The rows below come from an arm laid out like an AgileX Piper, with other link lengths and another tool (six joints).
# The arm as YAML. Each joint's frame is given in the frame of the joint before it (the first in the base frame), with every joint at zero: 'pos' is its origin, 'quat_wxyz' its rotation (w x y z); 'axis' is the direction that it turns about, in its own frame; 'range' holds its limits. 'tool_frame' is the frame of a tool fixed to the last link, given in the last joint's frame.
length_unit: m
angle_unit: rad
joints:
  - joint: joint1
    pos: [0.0, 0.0, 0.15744]
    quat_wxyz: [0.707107, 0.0, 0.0, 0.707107]
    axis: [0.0, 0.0, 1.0]
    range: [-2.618, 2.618]
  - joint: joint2
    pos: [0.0, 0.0, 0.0]
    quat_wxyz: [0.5, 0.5, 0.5, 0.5]
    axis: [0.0, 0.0, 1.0]
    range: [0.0, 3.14]
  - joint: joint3
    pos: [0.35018, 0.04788, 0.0]
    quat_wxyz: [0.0, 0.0, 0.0, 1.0]
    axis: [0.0, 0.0, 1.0]
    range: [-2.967, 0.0]
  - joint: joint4
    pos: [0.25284, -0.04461, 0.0]
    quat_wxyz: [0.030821, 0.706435, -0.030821, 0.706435]
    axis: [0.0, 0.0, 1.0]
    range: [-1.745, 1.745]
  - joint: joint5
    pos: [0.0, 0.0, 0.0]
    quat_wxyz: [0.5, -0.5, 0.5, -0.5]
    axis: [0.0, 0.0, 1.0]
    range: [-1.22, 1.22]
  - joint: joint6
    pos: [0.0, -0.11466, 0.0]
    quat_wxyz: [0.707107, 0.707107, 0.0, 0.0]
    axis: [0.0, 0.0, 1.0]
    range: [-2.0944, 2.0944]
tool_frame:
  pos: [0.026, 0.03, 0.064]
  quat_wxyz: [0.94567, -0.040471, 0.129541, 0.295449]
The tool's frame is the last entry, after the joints.
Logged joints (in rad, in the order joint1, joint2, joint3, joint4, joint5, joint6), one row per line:
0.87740, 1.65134, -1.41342, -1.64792, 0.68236, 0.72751
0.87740, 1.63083, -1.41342, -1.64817, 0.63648, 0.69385
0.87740, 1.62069, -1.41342, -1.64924, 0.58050, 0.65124
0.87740, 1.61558, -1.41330, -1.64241, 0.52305, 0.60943
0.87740, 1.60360, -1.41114, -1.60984, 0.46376, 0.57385
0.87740, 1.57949, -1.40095, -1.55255, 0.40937, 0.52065
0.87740, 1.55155, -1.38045, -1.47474, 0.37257, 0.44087
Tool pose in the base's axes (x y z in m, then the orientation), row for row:
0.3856, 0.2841, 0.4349, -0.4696, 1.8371, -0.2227
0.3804, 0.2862, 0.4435, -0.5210, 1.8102, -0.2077
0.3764, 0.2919, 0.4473, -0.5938, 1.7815, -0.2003
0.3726, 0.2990, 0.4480, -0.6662, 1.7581, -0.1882
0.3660, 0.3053, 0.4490, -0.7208, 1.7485, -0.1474
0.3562, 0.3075, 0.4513, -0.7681, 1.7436, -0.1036
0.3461, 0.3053, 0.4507, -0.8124, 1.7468, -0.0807
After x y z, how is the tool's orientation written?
As a rotation vector, in radians.
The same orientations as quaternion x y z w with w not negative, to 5 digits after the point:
-0.20073, 0.78526, -0.09519, 0.57793
-0.22323, 0.77561, -0.08899, 0.58367
-0.25471, 0.76416, -0.08592, 0.58635
-0.28571, 0.75400, -0.08071, 0.58595
-0.30874, 0.74894, -0.06314, 0.58291
-0.32838, 0.74544, -0.04429, 0.57838
-0.34614, 0.74425, -0.03438, 0.57017

